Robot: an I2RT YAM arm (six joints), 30 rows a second.
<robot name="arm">
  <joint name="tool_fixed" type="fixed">
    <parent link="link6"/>
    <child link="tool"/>
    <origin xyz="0 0 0" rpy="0 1.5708 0"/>
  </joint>
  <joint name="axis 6" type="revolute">
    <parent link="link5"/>
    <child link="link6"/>
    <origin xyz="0.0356 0 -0.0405"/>
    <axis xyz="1 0 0"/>
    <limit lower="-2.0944" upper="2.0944"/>
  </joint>
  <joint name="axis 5" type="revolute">
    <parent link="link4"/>
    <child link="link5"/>
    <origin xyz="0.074 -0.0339 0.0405"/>
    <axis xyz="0 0 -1"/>
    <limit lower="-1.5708" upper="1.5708"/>
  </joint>
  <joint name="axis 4" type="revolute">
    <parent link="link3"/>
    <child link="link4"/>
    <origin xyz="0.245 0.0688 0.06"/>
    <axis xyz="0 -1 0"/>
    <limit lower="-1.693" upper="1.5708"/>
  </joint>
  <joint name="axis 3" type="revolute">
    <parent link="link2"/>
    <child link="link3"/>
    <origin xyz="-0.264 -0.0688 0"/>
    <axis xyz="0 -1 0"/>
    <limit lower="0" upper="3.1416"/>
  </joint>
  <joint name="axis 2" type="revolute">
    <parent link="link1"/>
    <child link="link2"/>
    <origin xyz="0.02 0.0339 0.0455"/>
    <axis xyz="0 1 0"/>
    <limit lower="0" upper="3.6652"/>
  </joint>
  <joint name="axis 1" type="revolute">
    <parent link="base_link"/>
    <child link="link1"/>
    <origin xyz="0 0 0.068"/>
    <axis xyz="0 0 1"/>
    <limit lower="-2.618" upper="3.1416"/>
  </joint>
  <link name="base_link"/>
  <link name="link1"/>
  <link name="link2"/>
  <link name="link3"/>
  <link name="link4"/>
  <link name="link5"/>
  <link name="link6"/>
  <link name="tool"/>
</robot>
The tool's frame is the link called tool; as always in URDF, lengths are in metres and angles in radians.
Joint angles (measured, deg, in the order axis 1, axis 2, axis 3, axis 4, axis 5, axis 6), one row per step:
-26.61, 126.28, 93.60, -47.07, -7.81, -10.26
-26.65, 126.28, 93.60, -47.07, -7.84, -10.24
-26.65, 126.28, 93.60, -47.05, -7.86, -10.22
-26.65, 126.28, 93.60, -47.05, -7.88, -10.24
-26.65, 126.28, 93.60, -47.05, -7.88, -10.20
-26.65, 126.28, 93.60, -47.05, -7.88, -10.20
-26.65, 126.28, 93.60, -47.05, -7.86, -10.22
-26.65, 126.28, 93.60, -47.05, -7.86, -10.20
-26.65, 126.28, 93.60, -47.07, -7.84, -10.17
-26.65, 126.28, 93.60, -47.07, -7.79, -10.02
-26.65, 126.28, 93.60, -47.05, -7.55, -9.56
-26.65, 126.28, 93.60, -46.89, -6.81, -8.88
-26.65, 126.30, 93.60, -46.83, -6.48, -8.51
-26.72, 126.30, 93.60, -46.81, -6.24, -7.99
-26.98, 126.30, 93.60, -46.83, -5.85, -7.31
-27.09, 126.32, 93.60, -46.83, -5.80, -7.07
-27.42, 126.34, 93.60, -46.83, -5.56, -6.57
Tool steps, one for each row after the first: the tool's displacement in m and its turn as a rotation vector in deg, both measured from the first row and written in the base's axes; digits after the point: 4 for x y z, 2 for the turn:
-0.0001, -0.0003, 0.0000, 0.03, -0.01, -0.05
-0.0001, -0.0003, 0.0000, 0.04, -0.04, -0.07
-0.0001, -0.0003, 0.0000, 0.06, -0.05, -0.05
-0.0001, -0.0003, 0.0000, 0.07, -0.05, -0.09
-0.0001, -0.0003, 0.0000, 0.07, -0.05, -0.09
-0.0001, -0.0003, 0.0000, 0.04, -0.04, -0.07
-0.0001, -0.0003, 0.0000, 0.05, -0.04, -0.09
-0.0001, -0.0003, 0.0000, 0.05, -0.01, -0.12
-0.0001, -0.0003, 0.0000, 0.03, 0.02, -0.28
-0.0002, -0.0004, 0.0000, -0.09, 0.13, -0.77
-0.0001, -0.0010, 0.0000, -0.66, 0.33, -1.57
-0.0001, -0.0012, -0.0002, -0.89, 0.44, -1.99
-0.0003, -0.0018, -0.0002, -1.00, 0.54, -2.61
-0.0014, -0.0038, -0.0002, -1.19, 0.75, -3.60
-0.0017, -0.0046, -0.0004, -1.18, 0.79, -3.96
-0.0029, -0.0070, -0.0005, -1.27, 0.93, -4.82

